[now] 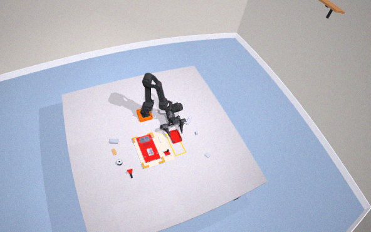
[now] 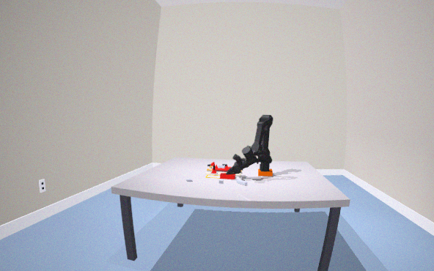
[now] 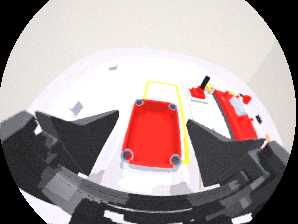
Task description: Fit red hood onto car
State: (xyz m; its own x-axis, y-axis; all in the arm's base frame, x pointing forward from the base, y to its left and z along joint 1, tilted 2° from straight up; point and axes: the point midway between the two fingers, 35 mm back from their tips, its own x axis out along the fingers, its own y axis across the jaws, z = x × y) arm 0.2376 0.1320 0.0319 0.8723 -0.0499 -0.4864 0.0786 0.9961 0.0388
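My gripper tip is 10 mm past the red hood and 30 mm above it. Round my gripper tip: cream jig board 30 mm ahead, 210 mm to the right, 20 mm below; then wheel 30 mm ahead, 460 mm to the right, 30 mm below; then black stem 90 mm ahead, 120 mm to the right.
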